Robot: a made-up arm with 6 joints. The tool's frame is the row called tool.
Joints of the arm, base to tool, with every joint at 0 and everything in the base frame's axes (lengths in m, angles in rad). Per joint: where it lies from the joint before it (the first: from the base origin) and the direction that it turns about. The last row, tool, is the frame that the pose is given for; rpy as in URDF.
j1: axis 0 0 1 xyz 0 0 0.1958
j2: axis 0.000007 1 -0.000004 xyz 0 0 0
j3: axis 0.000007 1 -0.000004 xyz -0.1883 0 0.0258
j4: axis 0.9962 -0.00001 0.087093 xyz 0.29 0 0.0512
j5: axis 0.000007 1 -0.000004 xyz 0 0 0
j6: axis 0.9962 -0.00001 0.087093 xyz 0.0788 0 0.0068
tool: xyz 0 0 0 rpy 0 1.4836 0
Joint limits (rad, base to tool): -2.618..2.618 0..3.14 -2.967..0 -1.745..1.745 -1.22..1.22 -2.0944..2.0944
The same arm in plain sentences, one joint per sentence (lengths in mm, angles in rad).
The arm has six revolute joints in a row. What follows holds with every joint at zero, and every direction is one of the base frame's.
Joint 1 sits 195.8 mm along +z from the base frame's origin and turns about +z, from -2.6180 to 2.6180 rad.
Joint 2 sits at the same point as joint 1 and turns about +y, from 0.0000 to 3.1400 rad.
Joint 3 sits 188.3 mm along -x and 25.8 mm along +z from joint 2 and turns about +y, from -2.9670 to 0.0000 rad.
Joint 4 sits 290.0 mm along +x and 51.2 mm along +z from joint 3 and turns about the direction (0.9962, 0, 0.0871), from -1.7450 to 1.7450 rad.
Joint 5 sits at the same point as joint 4 and turns about +y, from -1.2200 to 1.2200 rad.
Joint 6 sits 78.8 mm along +x and 6.8 mm along +z from joint 5 and turns about the direction (0.9962, 0, 0.0871), from -2.0944 to 2.0944 rad.
The tool frame, which is the frame that the pose is given for, sits at the same point as joint 6; its axes are the base frame's turned by roll 0.0000, pitch 1.4836 and yaw 0.0000 rad (as in URDF: about the fixed x, then y, then z).

